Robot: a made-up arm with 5 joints.
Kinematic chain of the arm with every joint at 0, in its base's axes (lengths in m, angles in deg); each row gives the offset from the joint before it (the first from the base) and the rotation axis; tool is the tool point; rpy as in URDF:
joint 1: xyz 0 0 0.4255 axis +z
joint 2: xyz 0 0 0 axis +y
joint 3: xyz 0.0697 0 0.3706 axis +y
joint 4: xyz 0.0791 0 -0.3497 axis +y
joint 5: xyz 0.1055 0 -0.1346 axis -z
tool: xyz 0 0 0 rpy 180 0 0
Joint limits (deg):
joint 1: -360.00..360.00
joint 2: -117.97..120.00
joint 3: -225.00..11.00
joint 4: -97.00..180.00
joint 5: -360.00..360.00
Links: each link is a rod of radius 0.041 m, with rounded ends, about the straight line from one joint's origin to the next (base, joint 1, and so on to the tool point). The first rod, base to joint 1, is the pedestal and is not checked.
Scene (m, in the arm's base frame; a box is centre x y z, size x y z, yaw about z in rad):
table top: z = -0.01
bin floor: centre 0.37 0.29 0 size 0.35 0.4 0.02 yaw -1.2
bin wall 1: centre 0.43 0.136 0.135 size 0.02 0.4 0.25 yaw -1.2
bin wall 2: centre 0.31 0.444 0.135 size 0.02 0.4 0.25 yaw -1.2
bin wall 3: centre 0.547 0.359 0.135 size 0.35 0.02 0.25 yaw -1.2
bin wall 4: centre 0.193 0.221 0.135 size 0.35 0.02 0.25 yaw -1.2
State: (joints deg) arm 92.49 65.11 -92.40 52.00 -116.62
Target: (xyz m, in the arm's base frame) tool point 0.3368 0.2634 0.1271
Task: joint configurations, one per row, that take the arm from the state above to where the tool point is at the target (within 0.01 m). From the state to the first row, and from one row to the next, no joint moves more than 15 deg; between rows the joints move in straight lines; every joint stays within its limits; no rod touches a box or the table.
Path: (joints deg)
1: 90.64 50.35 -91.61 59.96 -118.64
2: 88.80 35.59 -90.82 67.92 -120.66
3: 86.95 20.83 -90.03 75.88 -122.67
4: 85.11 6.07 -89.25 83.84 -124.69
5: 83.26 -8.69 -88.46 91.80 -126.71
6: 81.42 -23.45 -87.67 99.76 -128.73
7: 79.57 -38.22 -86.88 107.72 -130.74
8: 72.65 -23.56 -82.85 101.45 -128.39
9: 65.72 -8.90 -78.82 95.18 -126.04
10: 58.80 5.76 -74.79 88.91 -123.68
11: 51.88 20.42 -70.76 82.63 -121.33
12: 44.95 35.08 -66.73 76.36 -118.97
13: 38.03 49.74 -62.70 70.09 -116.62

